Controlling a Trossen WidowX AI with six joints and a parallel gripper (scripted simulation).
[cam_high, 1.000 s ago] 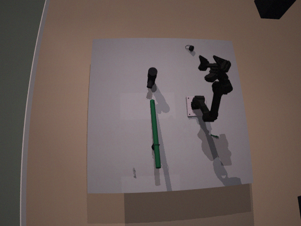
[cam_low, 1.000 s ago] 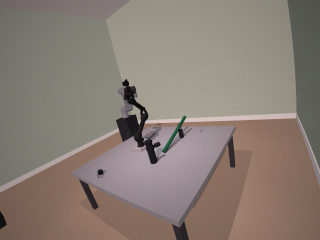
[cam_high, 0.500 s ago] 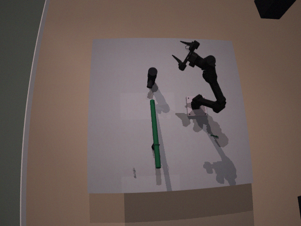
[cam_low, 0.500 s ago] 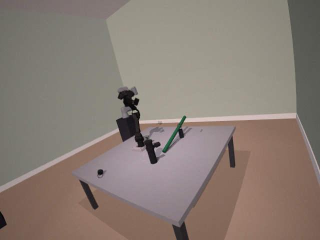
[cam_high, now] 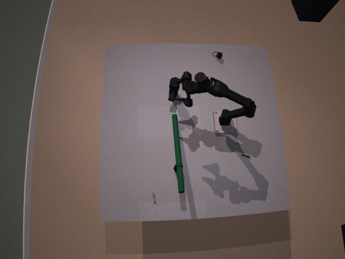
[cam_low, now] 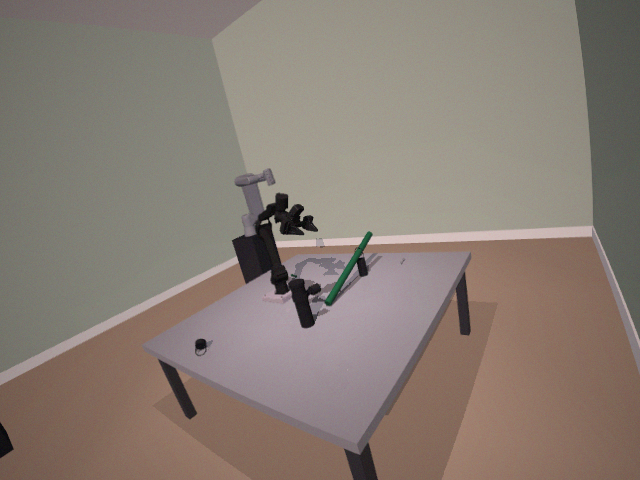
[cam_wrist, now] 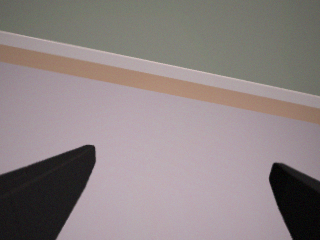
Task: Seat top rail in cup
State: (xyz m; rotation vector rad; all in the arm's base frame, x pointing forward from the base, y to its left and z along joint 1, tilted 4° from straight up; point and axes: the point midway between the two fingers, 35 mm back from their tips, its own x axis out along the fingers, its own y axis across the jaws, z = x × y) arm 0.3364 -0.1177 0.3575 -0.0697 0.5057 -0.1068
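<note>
Right now my gripper tip is 2 cm past the rail-end cup, 7 cm to the left of it and 24 cm above it. Also, from my gripper tip: green bolt 48 cm behind, 35 cm to the left, 37 cm below; then grey part 17 cm ahead, 56 cm to the left, 37 cm below; then small post 39 cm to the left, 27 cm below.
</note>
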